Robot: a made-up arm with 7 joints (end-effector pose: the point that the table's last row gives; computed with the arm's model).
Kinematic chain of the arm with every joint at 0, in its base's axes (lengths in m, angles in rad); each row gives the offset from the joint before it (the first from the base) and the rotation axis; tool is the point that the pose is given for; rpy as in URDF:
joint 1: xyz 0 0 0.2 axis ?
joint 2: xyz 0 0 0 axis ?
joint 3: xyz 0 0 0.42 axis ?
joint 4: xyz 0.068 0 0 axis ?
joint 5: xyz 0.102 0 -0.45 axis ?
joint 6: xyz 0 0 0 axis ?
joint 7: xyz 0.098 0 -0.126 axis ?
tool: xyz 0 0 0 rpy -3.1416 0 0
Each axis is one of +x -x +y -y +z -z.
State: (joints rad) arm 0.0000 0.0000 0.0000 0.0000 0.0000 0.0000 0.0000
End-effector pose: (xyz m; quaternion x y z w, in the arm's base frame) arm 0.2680 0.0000 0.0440 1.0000 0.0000 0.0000 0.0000
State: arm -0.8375 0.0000 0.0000 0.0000 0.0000 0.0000 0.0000
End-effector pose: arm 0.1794 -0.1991 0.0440 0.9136 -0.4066 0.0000 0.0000
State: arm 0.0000 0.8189 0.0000 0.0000 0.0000 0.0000 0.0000
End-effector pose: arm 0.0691 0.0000 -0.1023 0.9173 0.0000 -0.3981 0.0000
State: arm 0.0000 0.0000 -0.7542 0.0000 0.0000 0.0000 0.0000
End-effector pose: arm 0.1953 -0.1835 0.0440 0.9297 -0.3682 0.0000 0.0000
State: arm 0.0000 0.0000 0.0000 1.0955 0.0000 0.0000 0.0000
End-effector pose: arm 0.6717 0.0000 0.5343 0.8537 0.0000 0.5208 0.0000
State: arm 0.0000 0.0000 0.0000 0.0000 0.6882 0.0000 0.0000
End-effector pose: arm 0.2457 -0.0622 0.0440 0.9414 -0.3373 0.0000 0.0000
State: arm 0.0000 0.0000 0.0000 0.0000 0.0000 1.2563 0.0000
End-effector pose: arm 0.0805 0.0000 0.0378 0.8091 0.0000 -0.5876 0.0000
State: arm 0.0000 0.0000 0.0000 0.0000 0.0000 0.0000 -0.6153
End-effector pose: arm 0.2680 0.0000 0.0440 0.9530 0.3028 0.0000 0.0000
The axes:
joint 1: +z
joint 2: +y
joint 3: +z
joint 4: -y
joint 5: -z
joint 6: +y
joint 7: -z

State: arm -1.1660 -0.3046 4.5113 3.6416 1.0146 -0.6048 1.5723
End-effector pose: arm 0.2080 0.4031 0.9159 0.2013 0.4848 0.8375 0.1519
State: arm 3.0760 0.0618 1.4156 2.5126 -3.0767 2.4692 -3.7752
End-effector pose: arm -0.0881 -0.0946 1.1013 -0.6908 0.3908 0.1909 0.5777
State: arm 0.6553 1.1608 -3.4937 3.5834 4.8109 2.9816 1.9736
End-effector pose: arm 0.5287 0.4745 0.3007 0.7101 -0.0977 -0.6159 0.3269
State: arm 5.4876 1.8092 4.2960 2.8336 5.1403 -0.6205 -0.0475
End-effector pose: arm 0.5441 -0.7149 -0.1225 0.4413 0.7983 -0.2322 0.3378
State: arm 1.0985 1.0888 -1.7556 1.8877 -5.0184 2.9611 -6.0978
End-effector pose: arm 0.5927 0.3065 0.4355 -0.8425 0.1495 0.5141 0.0588
